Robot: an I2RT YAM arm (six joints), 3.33 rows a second.
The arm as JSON. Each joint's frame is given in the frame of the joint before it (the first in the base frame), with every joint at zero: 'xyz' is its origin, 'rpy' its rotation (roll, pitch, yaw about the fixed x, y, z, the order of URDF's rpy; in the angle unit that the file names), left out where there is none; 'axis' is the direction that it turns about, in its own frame. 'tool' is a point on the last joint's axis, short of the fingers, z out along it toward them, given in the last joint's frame.
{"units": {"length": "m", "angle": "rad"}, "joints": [
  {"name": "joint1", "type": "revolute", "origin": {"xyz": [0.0, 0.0, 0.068]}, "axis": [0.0, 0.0, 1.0]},
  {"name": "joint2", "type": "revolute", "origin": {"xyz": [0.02, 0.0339, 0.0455], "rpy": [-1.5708, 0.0, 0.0]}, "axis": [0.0, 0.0, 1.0]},
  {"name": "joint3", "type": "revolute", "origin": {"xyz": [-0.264, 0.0, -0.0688], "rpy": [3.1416, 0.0, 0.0]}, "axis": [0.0, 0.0, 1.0]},
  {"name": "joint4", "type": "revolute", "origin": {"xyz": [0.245, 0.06, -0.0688]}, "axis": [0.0, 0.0, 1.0]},
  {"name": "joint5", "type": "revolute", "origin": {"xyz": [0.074, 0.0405, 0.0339], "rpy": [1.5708, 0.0, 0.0]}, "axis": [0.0, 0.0, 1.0]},
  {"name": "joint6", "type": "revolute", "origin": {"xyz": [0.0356, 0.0, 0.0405], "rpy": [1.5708, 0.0, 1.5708]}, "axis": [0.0, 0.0, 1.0]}
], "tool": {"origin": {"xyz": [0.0, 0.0, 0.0], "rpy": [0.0, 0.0, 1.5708]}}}
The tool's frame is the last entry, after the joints.
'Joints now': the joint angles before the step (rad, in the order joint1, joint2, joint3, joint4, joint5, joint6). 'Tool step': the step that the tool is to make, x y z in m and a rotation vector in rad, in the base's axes. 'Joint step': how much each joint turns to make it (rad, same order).
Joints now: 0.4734 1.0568 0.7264 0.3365 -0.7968 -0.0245
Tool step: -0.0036 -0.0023 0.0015 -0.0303 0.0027 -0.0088
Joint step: -0.0008 -0.0221 0.0121 -0.0764 0.0084 -0.0365
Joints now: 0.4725 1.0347 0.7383 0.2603 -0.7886 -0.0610
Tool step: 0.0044 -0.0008 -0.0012 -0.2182 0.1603 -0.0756
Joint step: -0.0006 0.0351 0.1446 -0.4464 0.0981 -0.1399
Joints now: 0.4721 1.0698 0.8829 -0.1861 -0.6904 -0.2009
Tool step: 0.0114 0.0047 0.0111 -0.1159 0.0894 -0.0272
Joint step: 0.0020 0.0854 0.1525 -0.2333 0.0537 -0.0548
